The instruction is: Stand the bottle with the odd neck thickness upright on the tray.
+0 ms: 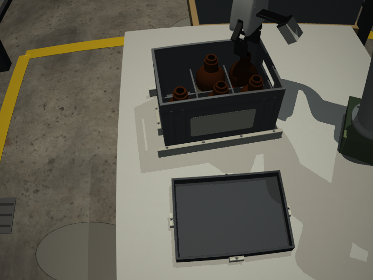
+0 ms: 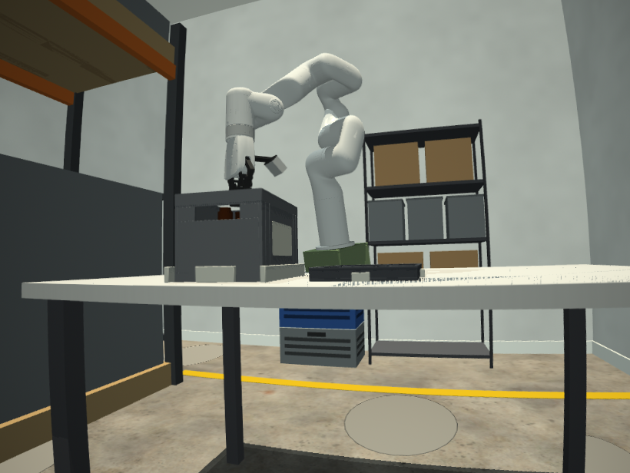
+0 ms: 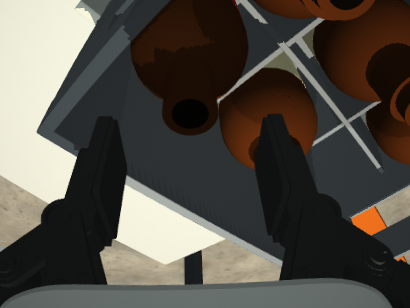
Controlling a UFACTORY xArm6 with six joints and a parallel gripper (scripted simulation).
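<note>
Right now my hand is 110 mm above the glass bottle. The rest, counted from my hand: dark tray: 340 mm to the left, 190 mm below, 80 mm ahead; then dark crate: 110 mm below, 80 mm ahead, 50 mm to the left.
</note>
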